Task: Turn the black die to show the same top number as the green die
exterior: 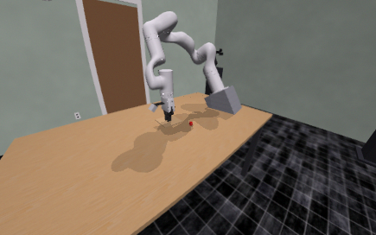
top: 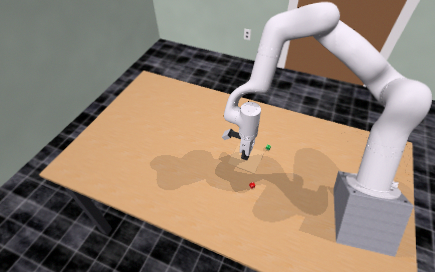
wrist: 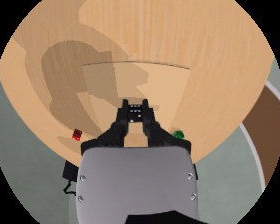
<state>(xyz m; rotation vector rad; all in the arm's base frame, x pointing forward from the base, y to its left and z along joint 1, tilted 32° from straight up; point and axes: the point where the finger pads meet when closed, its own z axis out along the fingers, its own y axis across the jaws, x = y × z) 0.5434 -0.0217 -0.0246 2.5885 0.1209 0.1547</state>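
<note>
Right now my hand is 20 mm above the tan mat. Round my hand: black die 10 mm below, 10 mm behind; then green die 100 mm to the right, 80 mm behind, 20 mm below; then red die 140 mm to the left, 90 mm behind, 20 mm below.
</note>
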